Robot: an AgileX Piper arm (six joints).
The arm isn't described. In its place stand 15 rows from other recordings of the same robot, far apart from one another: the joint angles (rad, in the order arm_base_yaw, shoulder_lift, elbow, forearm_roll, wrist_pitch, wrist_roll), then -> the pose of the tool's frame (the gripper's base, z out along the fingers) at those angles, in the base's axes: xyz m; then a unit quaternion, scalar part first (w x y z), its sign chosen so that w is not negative.
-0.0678 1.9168 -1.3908 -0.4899 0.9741 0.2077 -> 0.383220 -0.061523 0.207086 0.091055 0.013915 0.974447 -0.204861
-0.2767 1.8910 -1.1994 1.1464 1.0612 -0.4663 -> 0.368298 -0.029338 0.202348 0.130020 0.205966 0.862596 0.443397
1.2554 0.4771 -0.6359 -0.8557 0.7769 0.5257 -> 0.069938 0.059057 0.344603 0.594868 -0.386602 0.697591 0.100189
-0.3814 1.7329 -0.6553 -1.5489 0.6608 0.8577 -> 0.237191 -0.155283 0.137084 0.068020 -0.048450 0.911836 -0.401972
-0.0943 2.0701 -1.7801 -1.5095 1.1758 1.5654 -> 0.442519 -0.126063 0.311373 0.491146 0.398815 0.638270 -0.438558
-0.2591 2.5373 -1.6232 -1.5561 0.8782 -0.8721 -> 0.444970 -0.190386 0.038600 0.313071 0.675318 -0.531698 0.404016
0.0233 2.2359 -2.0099 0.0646 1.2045 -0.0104 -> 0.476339 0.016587 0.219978 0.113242 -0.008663 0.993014 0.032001
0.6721 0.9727 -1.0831 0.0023 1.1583 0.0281 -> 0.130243 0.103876 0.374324 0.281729 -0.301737 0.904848 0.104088
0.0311 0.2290 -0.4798 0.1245 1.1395 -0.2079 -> 0.025767 0.011072 0.263834 0.378532 -0.107411 0.918883 0.028836
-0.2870 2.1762 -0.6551 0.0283 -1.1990 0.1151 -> 0.322472 -0.097679 0.066647 0.616415 0.168721 0.766766 -0.060304
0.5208 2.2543 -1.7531 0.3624 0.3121 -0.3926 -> 0.442201 0.265077 0.178077 0.394630 -0.275609 0.864227 0.146352
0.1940 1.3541 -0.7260 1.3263 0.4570 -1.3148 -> 0.255726 0.089948 0.246453 0.410071 -0.187495 0.861198 0.234576
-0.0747 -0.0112 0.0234 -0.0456 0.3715 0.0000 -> 0.052349 -0.005428 0.172610 0.593617 0.017864 0.803479 -0.041485
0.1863 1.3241 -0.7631 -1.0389 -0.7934 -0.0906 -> 0.258365 0.105581 0.311583 0.706473 -0.556154 0.435754 -0.041320
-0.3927 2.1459 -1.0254 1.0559 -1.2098 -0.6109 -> 0.328025 -0.216074 0.128688 0.500712 0.412353 0.603099 -0.464247
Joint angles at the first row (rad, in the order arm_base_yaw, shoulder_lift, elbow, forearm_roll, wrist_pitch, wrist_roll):
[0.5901 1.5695 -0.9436 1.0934 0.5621 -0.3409]
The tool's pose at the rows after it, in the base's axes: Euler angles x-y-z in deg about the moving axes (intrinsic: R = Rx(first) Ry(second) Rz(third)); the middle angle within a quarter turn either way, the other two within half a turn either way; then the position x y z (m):
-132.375, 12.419, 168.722, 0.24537, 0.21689, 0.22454
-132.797, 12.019, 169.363, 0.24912, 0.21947, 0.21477
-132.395, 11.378, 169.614, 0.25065, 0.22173, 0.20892
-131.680, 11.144, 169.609, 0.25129, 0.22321, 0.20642
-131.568, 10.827, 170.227, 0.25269, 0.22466, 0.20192
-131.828, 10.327, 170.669, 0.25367, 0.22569, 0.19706
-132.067, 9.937, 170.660, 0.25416, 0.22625, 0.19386
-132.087, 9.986, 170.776, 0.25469, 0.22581, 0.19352
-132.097, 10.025, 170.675, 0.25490, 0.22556, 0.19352
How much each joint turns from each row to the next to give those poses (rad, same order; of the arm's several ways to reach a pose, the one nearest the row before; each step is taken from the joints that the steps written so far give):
[0.0001 0.0419 0.0000 0.0268 0.0000 -0.0287]
[-0.0001 0.0335 0.0000 0.0328 -0.0087 -0.0344]
[0.0000 0.0213 0.0011 0.0409 0.0039 -0.0398]
[0.0000 0.0102 0.0019 0.0383 0.0030 -0.0361]
[0.0000 0.0162 0.0000 0.0246 0.0007 -0.0178]
[0.0001 0.0157 0.0000 0.0104 0.0020 -0.0099]
[-0.0001 0.0099 0.0000 0.0034 0.0021 -0.0089]
[-0.0020 0.0012 0.0000 0.0011 0.0002 -0.0009]
[-0.0010 -0.0001 0.0000 -0.0001 0.0000 -0.0023]

